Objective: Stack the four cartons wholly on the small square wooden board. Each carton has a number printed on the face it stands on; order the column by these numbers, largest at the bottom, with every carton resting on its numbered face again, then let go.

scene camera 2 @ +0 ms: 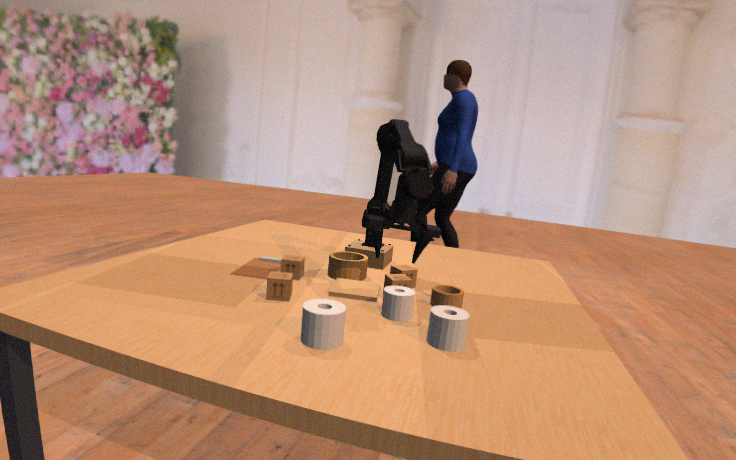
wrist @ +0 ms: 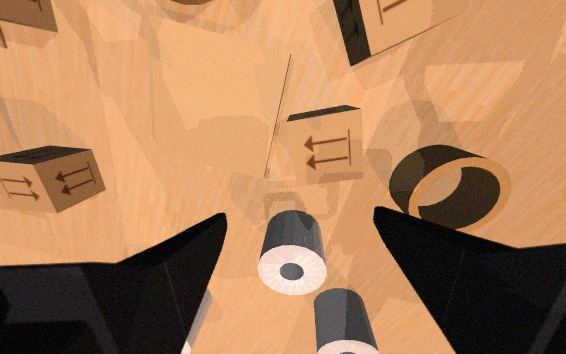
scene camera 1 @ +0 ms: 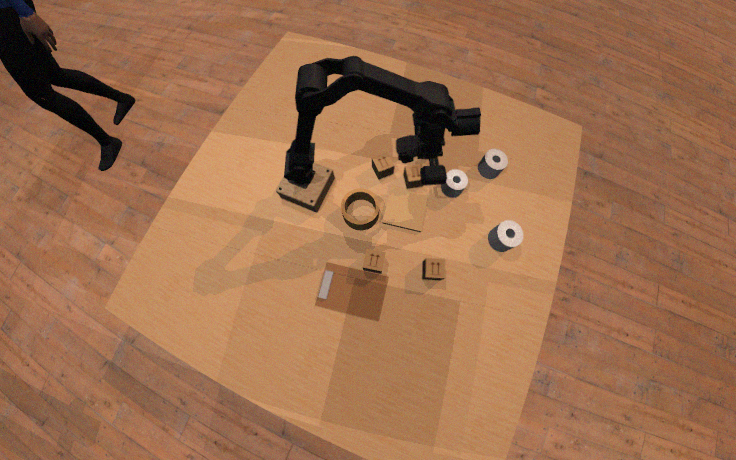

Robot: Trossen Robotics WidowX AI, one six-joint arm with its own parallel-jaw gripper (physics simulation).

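Where they show: gripper, between the fingertips: (scene camera 2: 395,260) (wrist: 300,216); arm's base, origin of its link: (scene camera 2: 373,245) (scene camera 1: 301,176).
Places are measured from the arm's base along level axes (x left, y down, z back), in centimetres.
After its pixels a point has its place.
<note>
My gripper (scene camera 1: 421,161) @[z -34.7, x 14.5, y -4.6 cm] (scene camera 2: 396,259) @[z -34.7, x 14.5, y -4.6 cm] (wrist: 300,216) @[z -34.7, x 14.5, y -4.6 cm] is open and empty, pointing down above the far-side cartons and board. One carton (scene camera 1: 412,176) @[z -31.1, x 13.5, y 0.3 cm] (scene camera 2: 396,279) @[z -33.8, x 15.1, y 0.3 cm] (wrist: 325,150) @[z -31.4, x 15.1, y 0.3 cm] stands close beside the board's edge, partly covered by a finger in scene camera 1. A second carton (scene camera 1: 383,167) @[z -21.8, x 12.8, y 0.3 cm] (scene camera 2: 409,275) @[z -22.7, x 16.7, y 1.9 cm] (wrist: 410,20) @[z -22.4, x 15.8, y 0.3 cm] stands near it, toward the base. A third carton (scene camera 1: 373,261) @[z -30.6, x -15.1, y 0.3 cm] (scene camera 2: 292,266) @[z -33.1, x -13.6, y 2.0 cm] (wrist: 30,15) @[z -31.9, x -11.6, y 3.9 cm] stands at the brown sheet's edge. A fourth carton (scene camera 1: 434,267) @[z -46.7, x -10.0, y 0.3 cm] (scene camera 2: 279,286) @[z -49.4, x -9.0, y 2.1 cm] (wrist: 75,180) @[z -46.2, x -7.5, y 2.9 cm] stands apart. The square board (scene camera 1: 405,214) @[z -33.5, x 2.8, y 4.5 cm] (scene camera 2: 352,290) @[z -35.9, x 4.7, y 4.5 cm] (wrist: 215,85) @[z -30.9, x 4.2, y 4.5 cm] bears no carton. The numbered faces are hidden.
Three white-topped rolls stand beyond the board: one (scene camera 1: 455,183) @[z -43.9, x 16.3, y -0.4 cm] (scene camera 2: 398,303) @[z -47.3, x 18.6, y 1.5 cm] (wrist: 292,240) @[z -40.7, x 16.5, y 0.3 cm], another (scene camera 1: 492,163) @[z -52.7, x 27.8, y -0.9 cm] (scene camera 2: 448,329) @[z -57.4, x 30.3, y 1.2 cm] (wrist: 342,315) @[z -50.3, x 28.0, y 1.9 cm], a third (scene camera 1: 505,236) @[z -62.6, x 6.1, y -1.2 cm] (scene camera 2: 322,325) @[z -67.6, x 8.9, y 0.9 cm]. A large ring (scene camera 1: 344,212) @[z -17.2, x -5.5, y -0.3 cm] (scene camera 2: 347,269) @[z -26.0, x -0.2, y 2.2 cm] and a small ring (scene camera 2: 446,298) @[z -34.9, x 28.0, y 2.6 cm] (wrist: 505,187) @[z -28.3, x 30.4, y 1.5 cm] stand nearby. A brown sheet (scene camera 1: 347,304) @[z -28.4, x -28.7, y 5.5 cm] (scene camera 2: 252,267) @[z -29.9, x -27.6, y 5.5 cm] lies flat.
</note>
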